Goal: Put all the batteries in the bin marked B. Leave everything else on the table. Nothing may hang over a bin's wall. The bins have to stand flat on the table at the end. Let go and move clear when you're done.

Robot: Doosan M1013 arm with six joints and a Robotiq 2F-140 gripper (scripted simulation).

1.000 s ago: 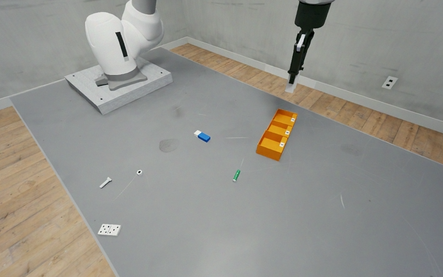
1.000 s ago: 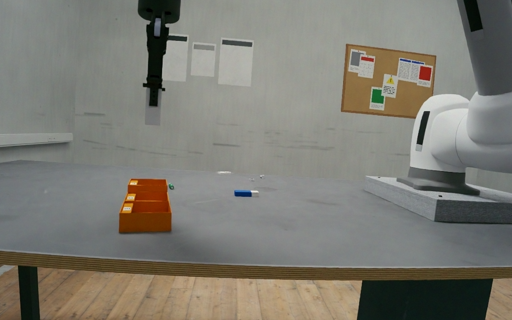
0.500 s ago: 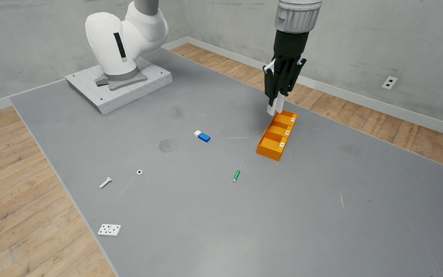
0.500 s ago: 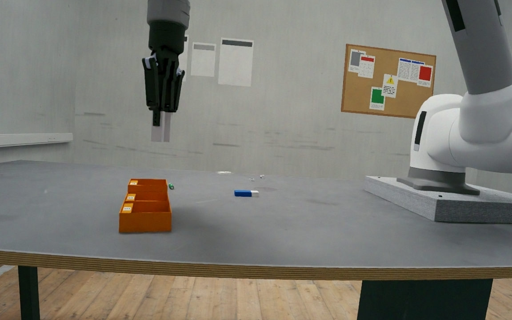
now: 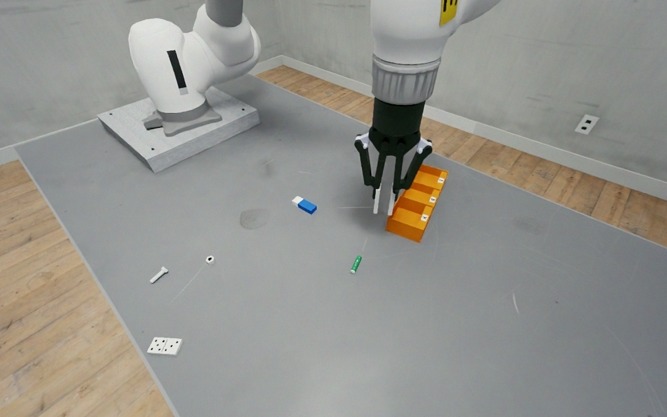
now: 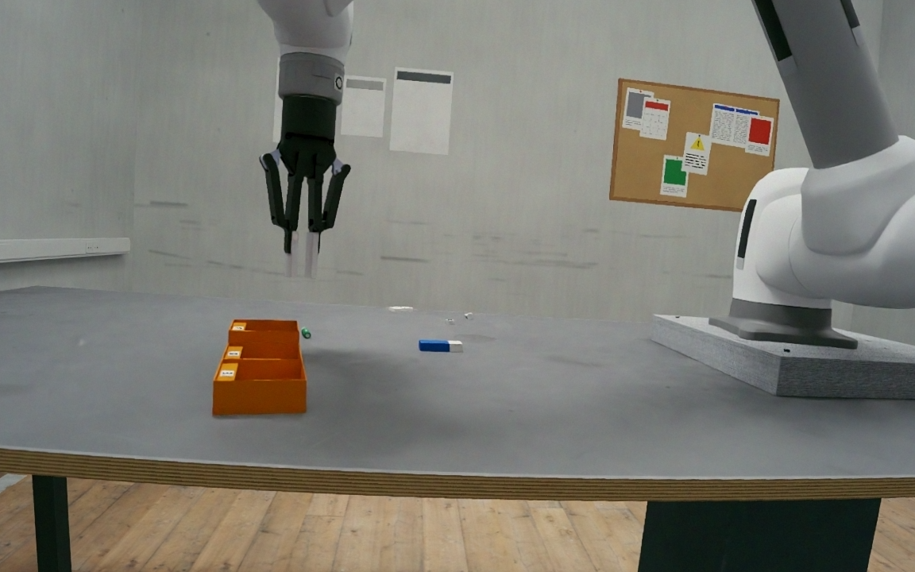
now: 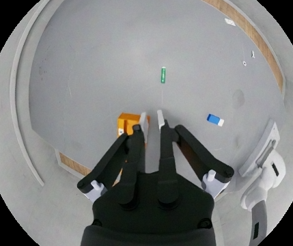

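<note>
My hand is 130 mm above the green battery, 90 mm to the left of it and 20 mm short of it. Round my hand: orange bin row 170 mm to the left, 110 mm below, 30 mm behind; white eraser 200 mm behind, 130 mm below, 80 mm to the right; nut 340 mm to the right, 180 mm behind, 130 mm below.
</note>
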